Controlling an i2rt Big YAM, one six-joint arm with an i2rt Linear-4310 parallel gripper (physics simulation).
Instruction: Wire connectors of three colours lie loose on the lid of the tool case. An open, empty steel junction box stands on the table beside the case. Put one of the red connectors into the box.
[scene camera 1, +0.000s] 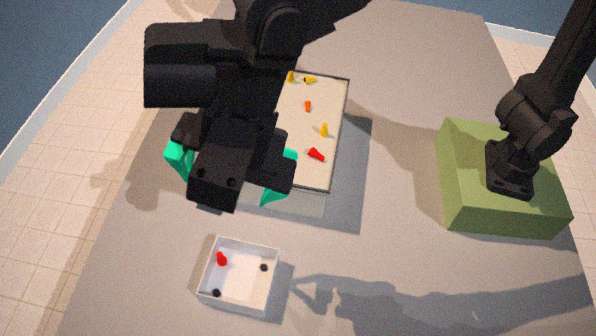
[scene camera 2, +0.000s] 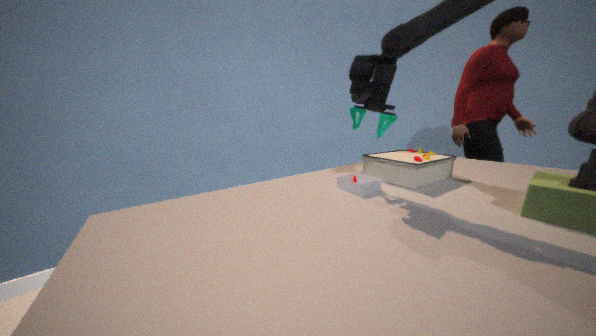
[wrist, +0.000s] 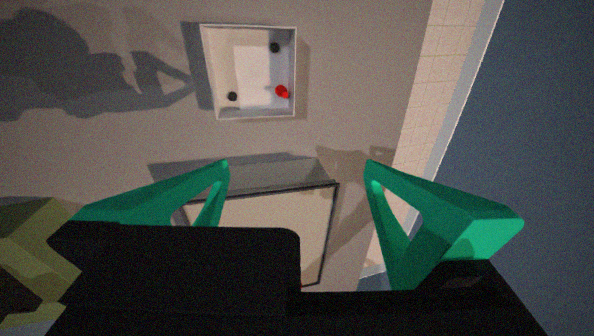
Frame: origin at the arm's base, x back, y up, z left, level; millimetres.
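Seen in the pictures: gripper, fingertip midpoint: (scene camera 2: 365, 133) (wrist: 296, 167); arm's base at its link origin: (scene camera 1: 506, 171).
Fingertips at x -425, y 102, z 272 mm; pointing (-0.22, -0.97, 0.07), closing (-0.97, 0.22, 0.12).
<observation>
Offsets run from my fingertips to a thing's top centre.
A red connector @(dx -16, dy -152, dz +17 mm) (scene camera 1: 221, 258) (scene camera 2: 355, 179) (wrist: 281, 91) is inside the steel junction box @(dx +24, dy -144, dz +37 mm) (scene camera 1: 242, 272) (scene camera 2: 367, 187) (wrist: 252, 75), close to one side wall. My gripper (scene camera 1: 224, 193) (scene camera 2: 367, 133) (wrist: 296, 167) is open with nothing between its green fingers, high above the table near the box-side end of the tool case @(dx -9, dy -92, dz -249 mm) (scene camera 1: 315, 177) (scene camera 2: 390, 170) (wrist: 280, 210). On the lid lie a red connector @(dx +81, dy -80, dz -177 mm) (scene camera 1: 316, 154) (scene camera 2: 418, 158), another red one @(dx -63, dy -80, dz -366 mm) (scene camera 2: 411, 150), an orange one @(dx +33, dy -84, dz -291 mm) (scene camera 1: 307, 106) and yellow ones @(dx +78, dy -72, dz -235 mm) (scene camera 1: 324, 130) @(dx +14, dy -81, dz -372 mm) (scene camera 1: 310, 79). The arm hides part of the lid in scene camera 1.
A green box-shaped stand (scene camera 1: 500, 220) (scene camera 2: 555, 207) with the black arm base on it is across the table from the case. Two dark round spots (scene camera 1: 264, 267) (scene camera 1: 216, 293) show inside the junction box. A person in a red top (scene camera 2: 487, 85) is behind the table.
</observation>
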